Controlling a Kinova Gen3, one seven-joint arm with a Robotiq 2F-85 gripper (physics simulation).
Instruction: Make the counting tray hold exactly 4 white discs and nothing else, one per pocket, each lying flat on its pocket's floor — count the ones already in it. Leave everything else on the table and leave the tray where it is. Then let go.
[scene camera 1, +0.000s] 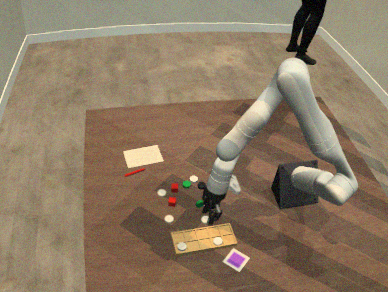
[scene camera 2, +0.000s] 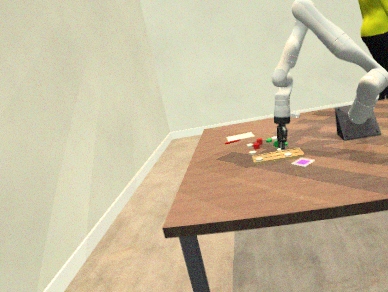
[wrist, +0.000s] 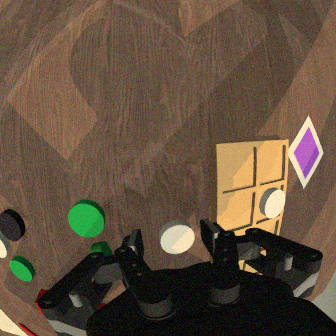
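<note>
The wooden counting tray (scene camera 1: 205, 233) (scene camera 2: 272, 157) (wrist: 235, 167) holds two white discs in separate pockets: one white disc (scene camera 1: 182, 246) (scene camera 2: 259, 158) at the left end, another (scene camera 1: 218, 241) (scene camera 2: 288, 154) (wrist: 274, 203) towards the right. My gripper (scene camera 1: 212, 220) (scene camera 2: 282, 147) (wrist: 171, 233) points down beside the tray, fingers part-way apart. Between them in the wrist view lies a loose white disc (wrist: 177, 237) (scene camera 1: 205, 219), with a gap to each finger. Other white discs (scene camera 1: 169, 218) (scene camera 1: 161, 192) (scene camera 1: 194, 178) lie on the table.
Green discs (scene camera 1: 187, 184) (wrist: 86, 218) (wrist: 22, 268) and a tilted green one (wrist: 101, 249) lie near the left finger's side, with a black disc (wrist: 12, 225). Two red cubes (scene camera 1: 174, 187) (scene camera 1: 172, 201), a red stick (scene camera 1: 135, 172) and a cream sheet (scene camera 1: 143, 156) lie farther back. A purple-centred card (scene camera 1: 236, 260) (wrist: 306, 152) lies beside the tray.
</note>
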